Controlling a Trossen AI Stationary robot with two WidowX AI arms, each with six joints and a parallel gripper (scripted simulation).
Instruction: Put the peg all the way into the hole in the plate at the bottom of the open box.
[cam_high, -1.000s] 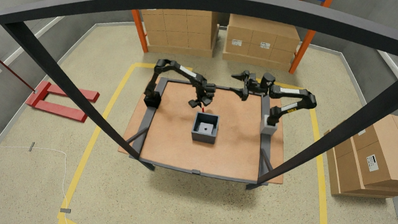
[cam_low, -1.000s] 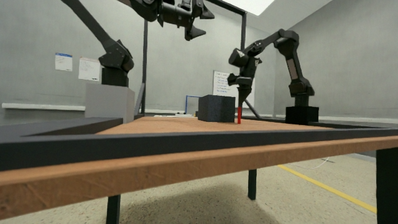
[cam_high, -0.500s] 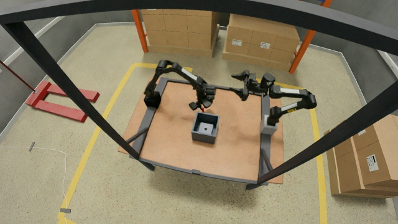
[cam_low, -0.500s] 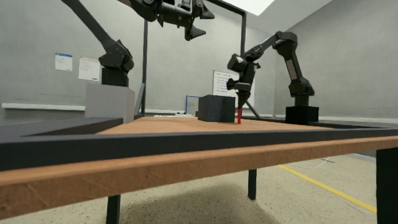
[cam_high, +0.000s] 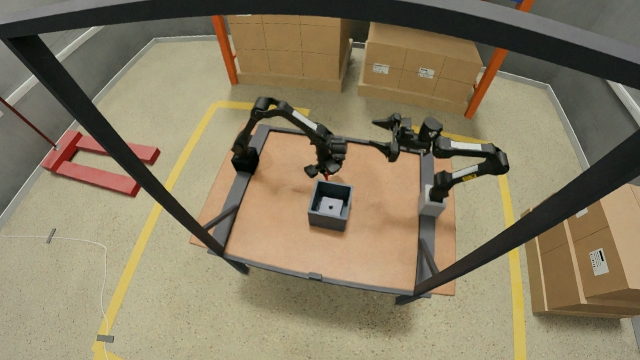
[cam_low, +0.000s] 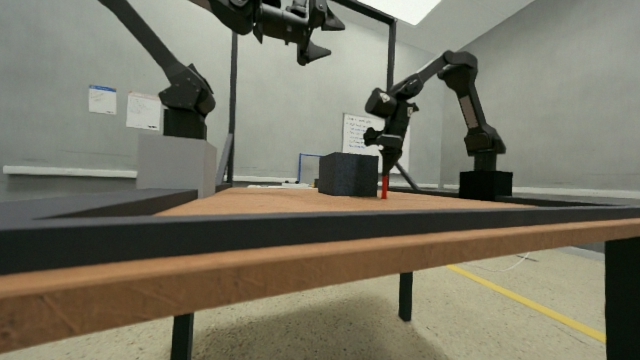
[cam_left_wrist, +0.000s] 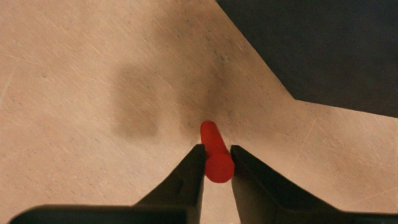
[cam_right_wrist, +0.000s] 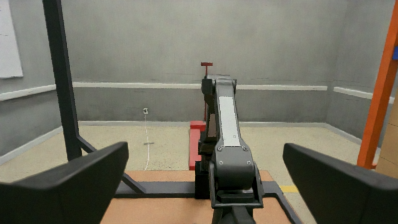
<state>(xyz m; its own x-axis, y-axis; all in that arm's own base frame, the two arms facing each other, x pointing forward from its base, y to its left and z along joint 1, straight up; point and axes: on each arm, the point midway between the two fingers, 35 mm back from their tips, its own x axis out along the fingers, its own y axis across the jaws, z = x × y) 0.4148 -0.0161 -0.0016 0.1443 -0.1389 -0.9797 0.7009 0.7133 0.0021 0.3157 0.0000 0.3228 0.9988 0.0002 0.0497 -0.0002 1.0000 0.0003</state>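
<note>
Right now the red peg is 60 mm below my left hand. Also, from my left hand: dark frame rail: 280 mm ahead, 30 mm to the right, 90 mm below; then light plate: 150 mm behind, 60 mm to the right, 60 mm below.
</note>
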